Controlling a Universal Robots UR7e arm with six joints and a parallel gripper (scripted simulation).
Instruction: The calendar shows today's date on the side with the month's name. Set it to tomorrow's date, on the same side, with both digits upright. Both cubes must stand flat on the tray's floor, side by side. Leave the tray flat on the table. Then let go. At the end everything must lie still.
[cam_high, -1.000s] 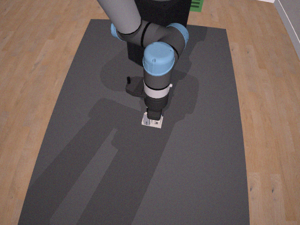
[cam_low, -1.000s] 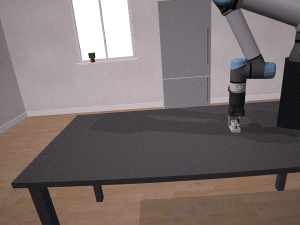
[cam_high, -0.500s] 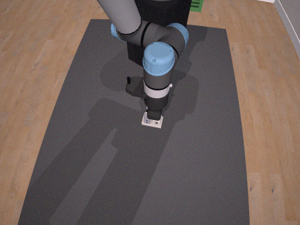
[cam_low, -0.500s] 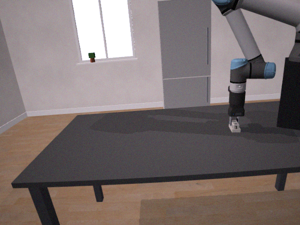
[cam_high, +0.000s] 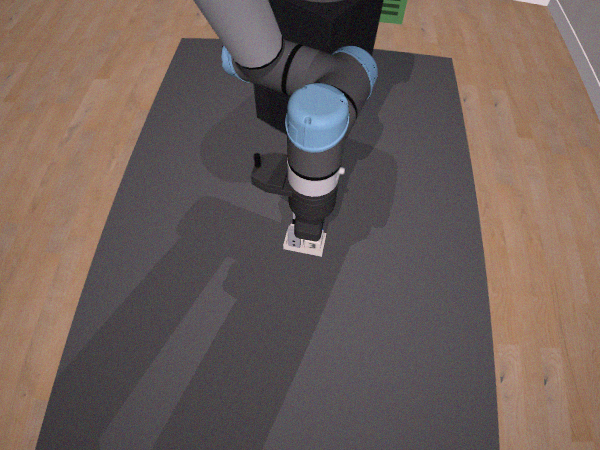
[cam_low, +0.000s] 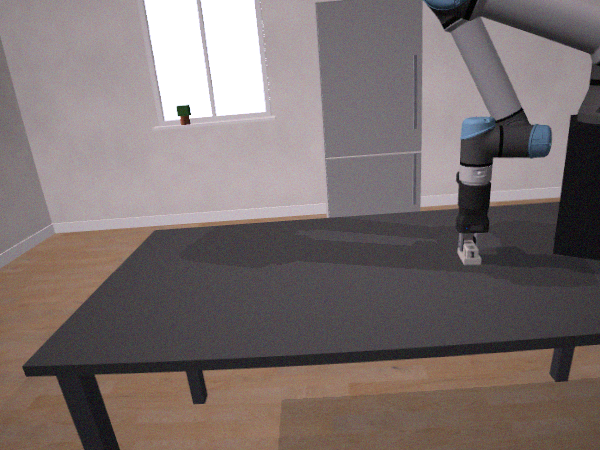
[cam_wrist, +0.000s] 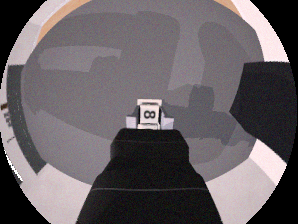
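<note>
My gripper is now 20 mm to the right of the white calendar tray and 30 mm above it.
</note>
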